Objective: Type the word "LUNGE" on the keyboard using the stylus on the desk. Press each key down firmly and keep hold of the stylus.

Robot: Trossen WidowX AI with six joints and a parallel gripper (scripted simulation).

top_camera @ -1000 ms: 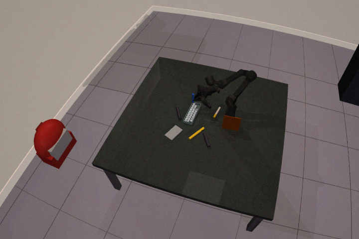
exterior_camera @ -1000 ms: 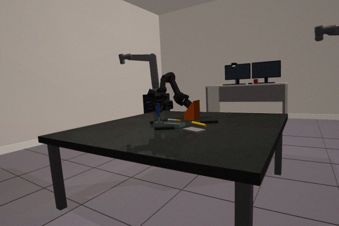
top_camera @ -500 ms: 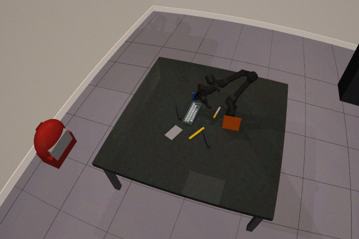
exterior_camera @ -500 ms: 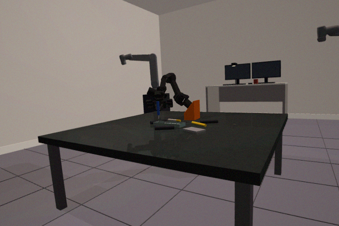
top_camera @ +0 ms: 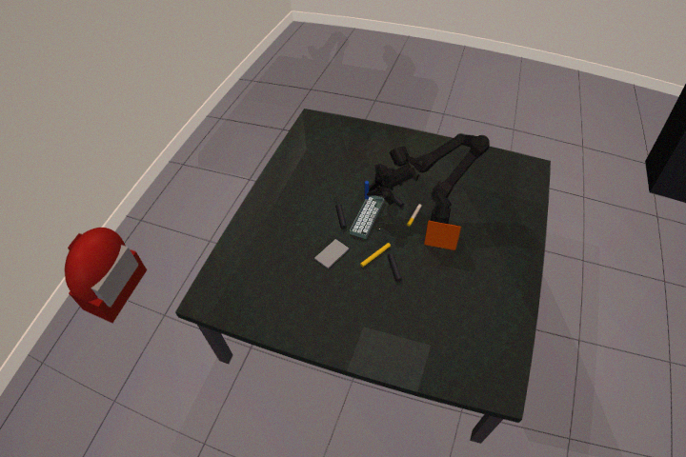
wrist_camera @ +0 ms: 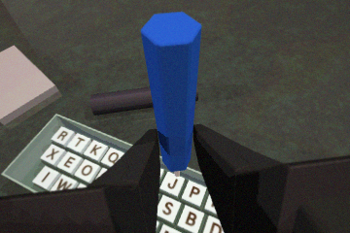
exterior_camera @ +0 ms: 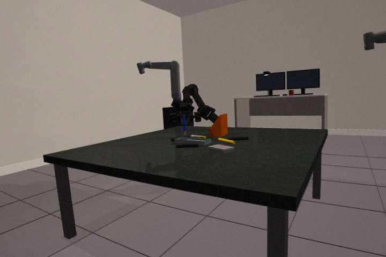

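The L key lies 2 cm behind my gripper tip, 2 cm to the left of it and 10 cm below it. Round my gripper tip: blue stylus 2 cm below; white marker 20 cm behind, 2 cm to the right, 10 cm below; yellow marker 11 cm behind, 21 cm to the left, 10 cm below.
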